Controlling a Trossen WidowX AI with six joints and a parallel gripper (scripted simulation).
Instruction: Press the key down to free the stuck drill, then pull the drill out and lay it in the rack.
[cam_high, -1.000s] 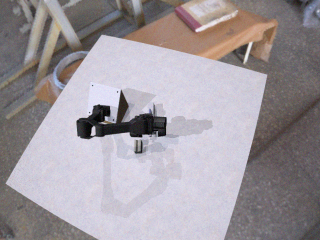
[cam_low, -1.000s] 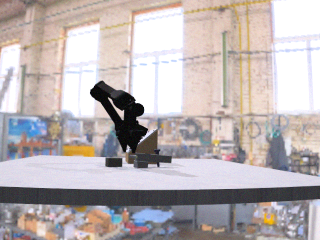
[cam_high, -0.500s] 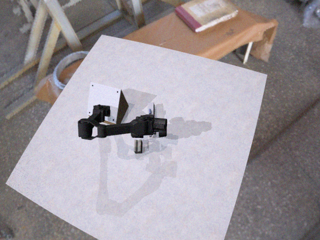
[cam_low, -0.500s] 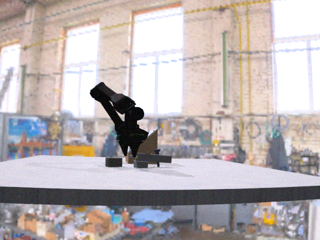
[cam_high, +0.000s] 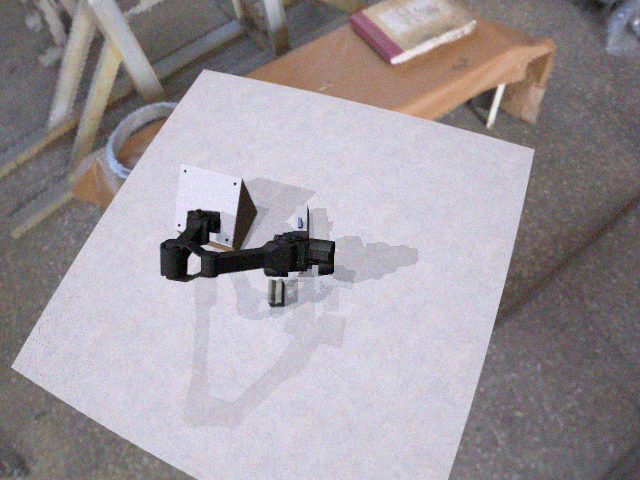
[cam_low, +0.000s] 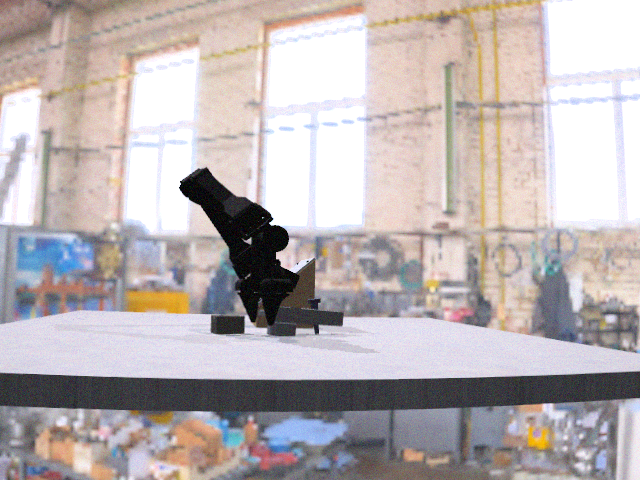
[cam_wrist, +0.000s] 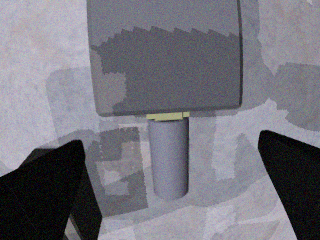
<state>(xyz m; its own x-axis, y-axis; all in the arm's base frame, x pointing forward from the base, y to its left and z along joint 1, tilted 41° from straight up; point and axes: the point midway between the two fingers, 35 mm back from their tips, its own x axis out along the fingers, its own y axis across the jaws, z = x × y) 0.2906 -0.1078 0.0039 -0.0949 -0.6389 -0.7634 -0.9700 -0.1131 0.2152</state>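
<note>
Right now the drill is 2 cm behind my gripper tip, 6 cm to the left of it and 2 cm above it. From my gripper tip the other things lie so: rack: 6 cm behind, 7 cm to the right, 1 cm below; then blue key: 4 cm behind, 14 cm to the left, 2 cm above.
</note>
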